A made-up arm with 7 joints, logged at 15 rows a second.
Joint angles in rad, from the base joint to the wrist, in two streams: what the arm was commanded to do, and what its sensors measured. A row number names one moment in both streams.
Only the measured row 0 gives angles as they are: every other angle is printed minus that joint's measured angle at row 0.
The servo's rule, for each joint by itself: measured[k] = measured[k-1] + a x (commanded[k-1-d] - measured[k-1]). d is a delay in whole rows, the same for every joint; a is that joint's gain. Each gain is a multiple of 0.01, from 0.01 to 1. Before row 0 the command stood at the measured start. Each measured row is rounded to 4 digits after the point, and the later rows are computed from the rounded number. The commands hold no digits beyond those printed.
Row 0, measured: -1.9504 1.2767 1.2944 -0.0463 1.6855 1.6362 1.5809
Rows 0 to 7, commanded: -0.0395 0.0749 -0.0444 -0.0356 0.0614 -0.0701 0.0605; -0.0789 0.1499 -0.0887 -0.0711 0.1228 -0.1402 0.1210; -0.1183 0.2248 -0.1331 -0.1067 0.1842 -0.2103 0.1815; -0.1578 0.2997 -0.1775 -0.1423 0.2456 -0.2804 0.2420; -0.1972 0.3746 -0.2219 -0.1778 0.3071 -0.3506 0.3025; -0.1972 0.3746 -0.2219 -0.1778 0.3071 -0.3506 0.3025; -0.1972 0.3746 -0.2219 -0.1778 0.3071 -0.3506 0.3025; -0.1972 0.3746 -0.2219 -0.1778 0.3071 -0.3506 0.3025
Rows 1 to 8, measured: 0.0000 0.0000 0.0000 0.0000 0.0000 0.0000 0.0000; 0.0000 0.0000 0.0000 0.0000 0.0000 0.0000 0.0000; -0.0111 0.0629 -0.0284 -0.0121 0.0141 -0.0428 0.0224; -0.0301 0.1360 -0.0670 -0.0322 0.0391 -0.1022 0.0589; -0.0548 0.2106 -0.1093 -0.0575 0.0725 -0.1681 0.1043; -0.0836 0.2854 -0.1529 -0.0863 0.1123 -0.2366 0.1552; -0.1154 0.3603 -0.1971 -0.1174 0.1571 -0.3061 0.2097; -0.1383 0.3723 -0.2130 -0.1379 0.1916 -0.3332 0.2440
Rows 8 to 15, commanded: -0.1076 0.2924 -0.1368 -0.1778 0.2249 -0.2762 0.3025; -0.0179 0.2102 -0.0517 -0.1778 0.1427 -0.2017 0.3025; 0.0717 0.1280 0.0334 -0.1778 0.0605 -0.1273 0.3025; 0.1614 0.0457 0.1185 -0.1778 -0.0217 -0.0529 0.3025; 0.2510 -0.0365 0.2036 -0.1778 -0.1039 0.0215 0.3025; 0.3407 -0.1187 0.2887 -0.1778 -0.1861 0.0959 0.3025; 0.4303 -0.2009 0.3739 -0.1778 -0.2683 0.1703 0.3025; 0.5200 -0.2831 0.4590 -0.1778 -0.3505 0.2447 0.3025
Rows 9 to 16, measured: -0.1548 0.3742 -0.2187 -0.1515 0.2182 -0.3438 0.2656; -0.1667 0.3745 -0.2207 -0.1604 0.2386 -0.3479 0.2793; -0.1502 0.3055 -0.1670 -0.1663 0.2354 -0.3042 0.2879; -0.1132 0.2254 -0.0932 -0.1702 0.2141 -0.2417 0.2933; -0.0614 0.1436 -0.0122 -0.1728 0.1788 -0.1719 0.2967; 0.0010 0.0614 0.0714 -0.1745 0.1327 -0.0993 0.2988; 0.0710 -0.0208 0.1560 -0.1756 0.0783 -0.0256 0.3002; 0.1465 -0.1030 0.2409 -0.1763 0.0175 0.0485 0.3011
